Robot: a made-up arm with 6 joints. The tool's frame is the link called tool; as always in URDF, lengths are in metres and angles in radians. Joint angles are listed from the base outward.
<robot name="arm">
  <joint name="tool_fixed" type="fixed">
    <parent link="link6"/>
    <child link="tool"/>
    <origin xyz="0 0 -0.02" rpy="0.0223 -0.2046 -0.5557"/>
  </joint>
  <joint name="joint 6" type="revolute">
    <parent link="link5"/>
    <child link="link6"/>
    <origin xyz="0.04 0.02 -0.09"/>
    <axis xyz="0 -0.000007 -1"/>
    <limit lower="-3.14" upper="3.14"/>
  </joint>
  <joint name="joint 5" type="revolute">
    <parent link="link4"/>
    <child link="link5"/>
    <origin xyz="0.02 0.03 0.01"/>
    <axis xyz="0 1 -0.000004"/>
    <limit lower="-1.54" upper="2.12"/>
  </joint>
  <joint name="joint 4" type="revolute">
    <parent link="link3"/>
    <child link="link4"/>
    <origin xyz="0.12 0 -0.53"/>
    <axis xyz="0 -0.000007 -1"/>
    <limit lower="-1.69" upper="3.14"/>
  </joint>
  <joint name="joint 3" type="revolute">
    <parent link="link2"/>
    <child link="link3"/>
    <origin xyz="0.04 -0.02 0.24"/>
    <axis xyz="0 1 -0.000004"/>
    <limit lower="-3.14" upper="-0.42"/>
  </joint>
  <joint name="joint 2" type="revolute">
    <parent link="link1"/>
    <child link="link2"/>
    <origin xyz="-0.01 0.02 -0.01"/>
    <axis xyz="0 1 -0.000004"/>
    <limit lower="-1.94" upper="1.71"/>
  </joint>
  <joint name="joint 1" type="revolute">
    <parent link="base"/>
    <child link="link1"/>
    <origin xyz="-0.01 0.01 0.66"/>
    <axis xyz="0 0 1"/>
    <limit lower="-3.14" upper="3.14"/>
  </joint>
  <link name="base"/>
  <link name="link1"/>
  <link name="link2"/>
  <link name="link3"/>
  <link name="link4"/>
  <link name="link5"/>
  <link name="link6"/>
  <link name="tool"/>
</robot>
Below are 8 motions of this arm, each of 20 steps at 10 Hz.
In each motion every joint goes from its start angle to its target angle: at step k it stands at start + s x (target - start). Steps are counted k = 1, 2, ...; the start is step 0. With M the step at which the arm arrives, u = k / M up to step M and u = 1 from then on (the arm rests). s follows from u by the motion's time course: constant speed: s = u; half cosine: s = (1 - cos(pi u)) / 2; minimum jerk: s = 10 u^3 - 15 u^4 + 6 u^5.
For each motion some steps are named. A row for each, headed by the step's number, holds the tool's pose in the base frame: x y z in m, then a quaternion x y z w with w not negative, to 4 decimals.
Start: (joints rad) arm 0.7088 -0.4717 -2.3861 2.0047 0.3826 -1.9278
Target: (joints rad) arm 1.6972 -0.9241 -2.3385 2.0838 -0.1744 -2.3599
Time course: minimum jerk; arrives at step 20
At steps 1, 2, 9, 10, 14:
1: -0.0306 -0.0547 1.5378 -0.6445 0.7551 -0.1158 0.0316
2: -0.0317 -0.0568 1.5376 -0.6459 0.7541 -0.1141 0.0330
9: -0.0419 -0.1904 1.5123 -0.7212 0.6884 -0.0075 0.0768
10: -0.0291 -0.2227 1.5026 -0.7383 0.6696 0.0189 0.0781
14: 0.0631 -0.3217 1.4565 -0.7973 0.5910 0.1100 0.0548

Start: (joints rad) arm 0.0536 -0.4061 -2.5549 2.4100 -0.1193 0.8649
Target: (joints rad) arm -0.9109 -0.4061 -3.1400 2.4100 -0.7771 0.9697
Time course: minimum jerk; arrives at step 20
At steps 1, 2, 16, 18, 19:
1: -0.0593 -0.0786 1.5184 -0.9071 -0.3594 0.2127 0.0533
2: -0.0623 -0.0787 1.5181 -0.9083 -0.3566 0.2116 0.0555
16: -0.3191 0.1829 1.3994 -0.9707 -0.0354 -0.0110 0.2375
18: -0.3190 0.2063 1.3889 -0.9700 -0.0208 -0.0254 0.2408
19: -0.3188 0.2098 1.3873 -0.9699 -0.0187 -0.0275 0.2413

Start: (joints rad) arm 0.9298 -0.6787 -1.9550 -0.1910 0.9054 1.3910
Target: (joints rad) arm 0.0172 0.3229 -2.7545 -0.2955 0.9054 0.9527
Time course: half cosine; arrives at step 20
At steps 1, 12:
1: 0.0253 0.1250 1.4373 0.7049 -0.2562 -0.4028 0.5246
12: 0.2999 0.1568 1.4275 0.4839 -0.5510 -0.4852 0.4762

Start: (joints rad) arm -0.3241 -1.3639 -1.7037 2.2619 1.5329 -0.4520
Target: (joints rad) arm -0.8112 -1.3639 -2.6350 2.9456 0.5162 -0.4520
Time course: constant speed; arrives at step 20
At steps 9, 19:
9: -0.5517 0.3245 1.2439 0.7091 -0.4382 0.4964 0.2425
19: -0.6018 0.5363 1.0764 0.7420 -0.3832 0.5073 0.2126

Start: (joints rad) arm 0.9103 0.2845 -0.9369 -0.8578 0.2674 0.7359
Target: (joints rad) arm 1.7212 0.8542 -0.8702 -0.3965 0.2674 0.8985
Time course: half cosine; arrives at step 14
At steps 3, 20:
3: 0.2390 0.4999 0.3880 0.0983 -0.3006 0.2086 0.9255
20: -0.1171 0.3329 0.1429 -0.0785 -0.1218 0.3349 0.9310

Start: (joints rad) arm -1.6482 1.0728 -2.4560 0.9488 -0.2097 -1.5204
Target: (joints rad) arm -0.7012 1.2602 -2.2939 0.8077 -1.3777 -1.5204
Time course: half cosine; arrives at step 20
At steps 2, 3, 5, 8, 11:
2: -0.0964 -0.8535 0.8143 -0.6016 -0.4611 -0.4984 0.4209
3: -0.0742 -0.8550 0.8088 -0.6058 -0.4618 -0.4928 0.4207
5: -0.0055 -0.8552 0.7921 -0.6188 -0.4648 -0.4746 0.4194
8: 0.1432 -0.8323 0.7567 -0.6463 -0.4762 -0.4307 0.4124
11: 0.3090 -0.7658 0.7163 -0.6754 -0.4990 -0.3732 0.3945

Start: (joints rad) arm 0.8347 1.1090 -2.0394 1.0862 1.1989 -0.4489
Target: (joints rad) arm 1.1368 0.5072 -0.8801 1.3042 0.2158 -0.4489
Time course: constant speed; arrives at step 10
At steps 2, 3, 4, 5, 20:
2: 0.4114 0.6438 0.4346 0.3443 0.1771 -0.0163 0.9218
3: 0.3895 0.6377 0.4169 0.3299 0.1553 -0.0374 0.9304
4: 0.3672 0.6277 0.3995 0.3133 0.1316 -0.0571 0.9388
5: 0.3445 0.6139 0.3826 0.2947 0.1061 -0.0751 0.9467
20: 0.2356 0.4898 0.3128 0.1776 -0.0495 -0.1323 0.9739

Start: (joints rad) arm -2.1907 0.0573 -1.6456 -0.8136 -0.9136 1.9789
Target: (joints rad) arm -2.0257 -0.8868 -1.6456 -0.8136 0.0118 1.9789
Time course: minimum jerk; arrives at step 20
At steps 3, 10, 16, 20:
3: -0.2440 -0.5448 1.0856 0.0351 0.8892 0.4549 0.0345
10: -0.1142 -0.3795 1.3055 0.1348 0.9138 0.3735 0.0854
16: 0.0063 -0.1388 1.4148 0.1758 0.9289 0.2753 0.1743
20: 0.0204 -0.1032 1.4206 0.1767 0.9299 0.2620 0.1881

